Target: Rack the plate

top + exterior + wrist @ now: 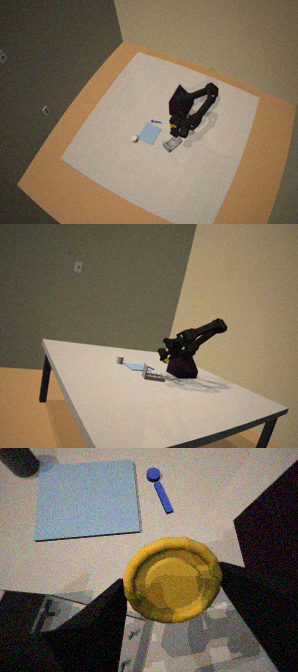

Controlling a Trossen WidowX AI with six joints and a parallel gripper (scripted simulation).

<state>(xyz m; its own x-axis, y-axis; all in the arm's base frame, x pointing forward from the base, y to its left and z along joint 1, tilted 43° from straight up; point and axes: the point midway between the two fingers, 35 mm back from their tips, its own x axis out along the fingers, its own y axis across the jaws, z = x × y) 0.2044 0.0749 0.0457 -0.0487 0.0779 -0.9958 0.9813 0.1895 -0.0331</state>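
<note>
Now: the grey dish rack 9 cm below my gripper tip, 9 cm ahead of it and 5 cm to the left of it. The rest, counted from my gripper tip: white cup: 21 cm to the right, 21 cm ahead, 8 cm below; blue spoon: 16 cm to the right, 10 cm below, 1 cm behind; yellow plate: 1 cm to the left, 1 cm above.
</note>
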